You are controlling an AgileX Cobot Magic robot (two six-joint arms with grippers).
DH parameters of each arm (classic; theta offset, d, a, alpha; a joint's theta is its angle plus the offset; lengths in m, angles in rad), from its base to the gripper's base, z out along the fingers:
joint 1: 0 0.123 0 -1.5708
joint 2: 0.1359 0 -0.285 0
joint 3: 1.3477 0 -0.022 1.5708
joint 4: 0 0.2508 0 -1.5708
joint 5: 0 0 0.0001 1.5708
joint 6: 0 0.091 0 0
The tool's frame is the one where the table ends.
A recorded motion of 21 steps. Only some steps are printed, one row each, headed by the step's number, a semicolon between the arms.
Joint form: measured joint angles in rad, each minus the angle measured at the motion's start. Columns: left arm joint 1, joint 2, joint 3, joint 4, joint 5, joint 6; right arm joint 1, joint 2, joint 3, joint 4, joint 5, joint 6.
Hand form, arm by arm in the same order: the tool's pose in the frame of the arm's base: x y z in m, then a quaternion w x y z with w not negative. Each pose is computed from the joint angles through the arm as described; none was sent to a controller.
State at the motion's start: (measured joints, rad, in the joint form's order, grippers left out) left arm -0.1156 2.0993 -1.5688 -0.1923 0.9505 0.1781; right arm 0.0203 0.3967 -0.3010 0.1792 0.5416 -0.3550
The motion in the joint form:
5: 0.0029 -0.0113 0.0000 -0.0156 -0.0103 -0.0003; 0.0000 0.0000 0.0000 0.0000 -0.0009 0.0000
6: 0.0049 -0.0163 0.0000 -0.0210 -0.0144 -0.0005; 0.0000 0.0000 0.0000 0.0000 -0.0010 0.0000
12: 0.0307 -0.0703 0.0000 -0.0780 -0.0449 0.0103; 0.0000 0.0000 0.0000 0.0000 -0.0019 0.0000
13: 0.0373 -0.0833 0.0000 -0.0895 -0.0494 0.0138; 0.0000 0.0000 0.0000 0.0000 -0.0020 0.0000
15: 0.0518 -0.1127 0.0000 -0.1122 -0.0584 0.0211; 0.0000 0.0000 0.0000 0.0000 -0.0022 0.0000
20: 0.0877 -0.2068 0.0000 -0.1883 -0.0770 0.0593; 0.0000 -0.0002 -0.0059 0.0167 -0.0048 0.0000
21: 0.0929 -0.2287 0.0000 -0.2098 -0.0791 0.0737; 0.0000 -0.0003 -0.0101 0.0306 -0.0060 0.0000
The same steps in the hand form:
5: 0.4242 -0.0633 0.1765 0.10146 0.09123 0.98689 -0.08621; 0.0828 0.0100 0.2407 0.49305 -0.11846 0.86189 -0.00451
6: 0.4245 -0.0628 0.1788 0.10608 0.08873 0.98645 -0.08830; 0.0828 0.0100 0.2408 0.49309 -0.11845 0.86186 -0.00452
12: 0.4250 -0.0554 0.2035 0.15011 0.06732 0.98029 -0.10937; 0.0829 0.0100 0.2408 0.49347 -0.11838 0.86166 -0.00460
13: 0.4247 -0.0532 0.2094 0.15939 0.06324 0.97864 -0.11337; 0.0829 0.0100 0.2408 0.49352 -0.11837 0.86163 -0.00461
15: 0.4235 -0.0484 0.2226 0.17975 0.05495 0.97471 -0.12088; 0.0829 0.0100 0.2408 0.49360 -0.11835 0.86159 -0.00463
20: 0.4155 -0.0375 0.2646 0.24067 0.04205 0.95886 -0.14454; 0.0831 0.0108 0.2431 0.49816 -0.11391 0.85957 0.00200
21: 0.4128 -0.0367 0.2743 0.25414 0.04285 0.95432 -0.15115; 0.0833 0.0114 0.2448 0.50117 -0.11032 0.85825 0.00766

